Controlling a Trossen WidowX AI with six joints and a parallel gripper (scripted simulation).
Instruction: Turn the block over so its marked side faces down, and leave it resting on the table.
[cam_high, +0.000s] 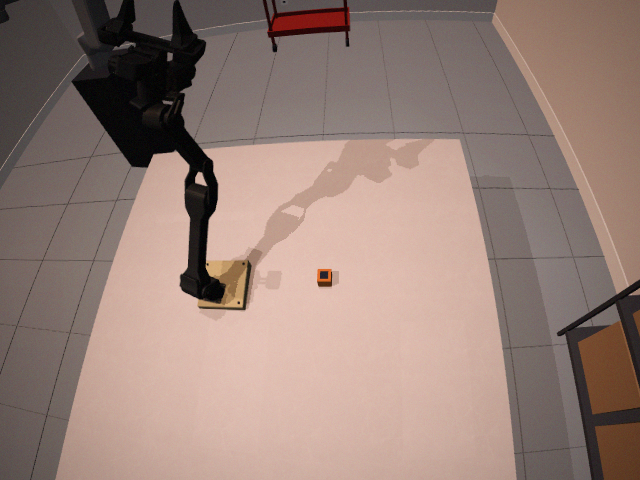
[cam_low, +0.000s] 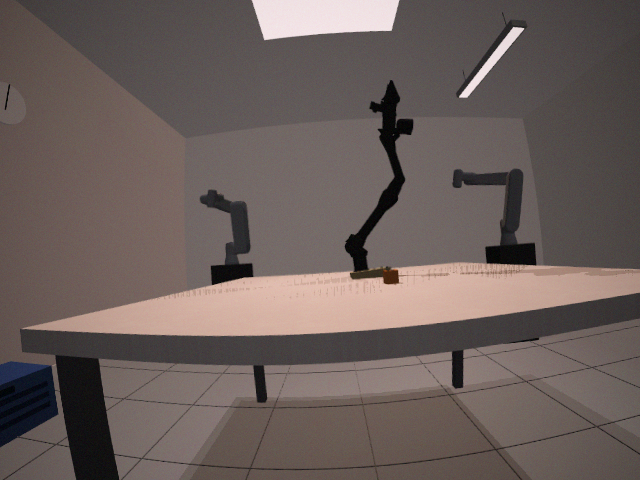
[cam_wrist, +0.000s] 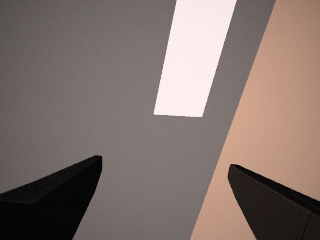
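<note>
Right now the orange block is 780 mm below my gripper tip, 230 mm ahead of it and 90 mm to the right of it.
</note>
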